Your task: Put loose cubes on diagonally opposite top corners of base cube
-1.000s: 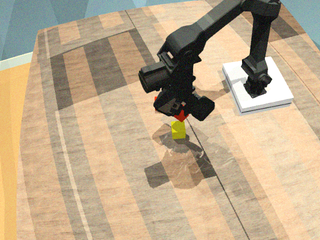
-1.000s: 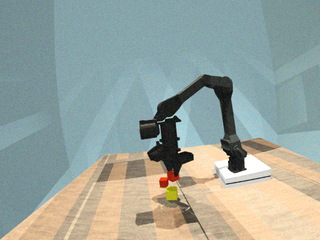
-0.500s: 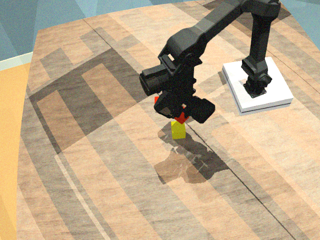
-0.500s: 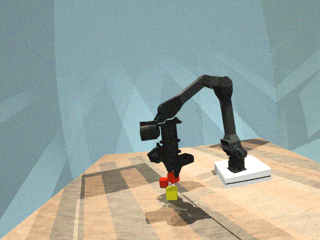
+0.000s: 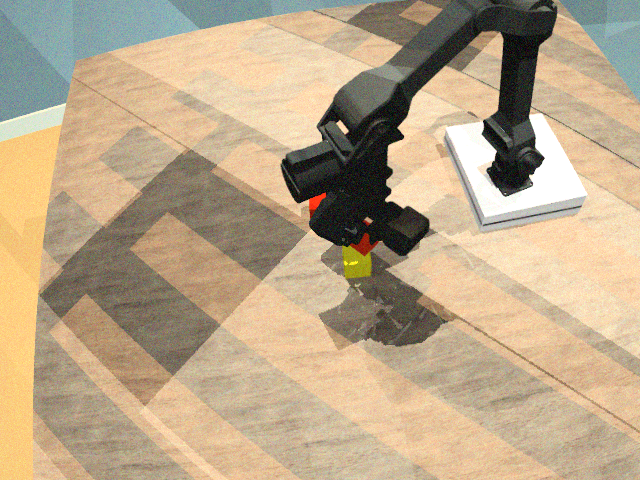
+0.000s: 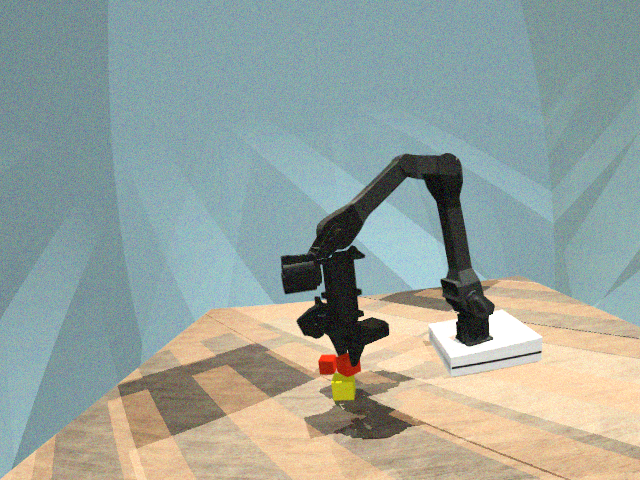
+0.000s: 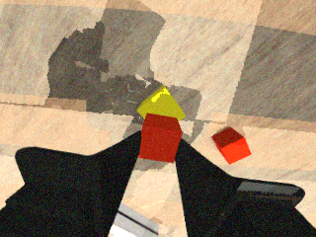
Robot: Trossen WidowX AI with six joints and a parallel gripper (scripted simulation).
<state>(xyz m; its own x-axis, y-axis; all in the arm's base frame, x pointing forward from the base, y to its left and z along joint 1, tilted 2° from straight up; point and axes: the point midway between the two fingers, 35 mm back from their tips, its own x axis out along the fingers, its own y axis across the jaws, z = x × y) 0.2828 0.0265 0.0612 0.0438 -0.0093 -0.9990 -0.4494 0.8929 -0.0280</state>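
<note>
Now: the yellow base cube 20 mm ahead of my gripper tip, 10 mm to the left of it and 40 mm below it.
</note>
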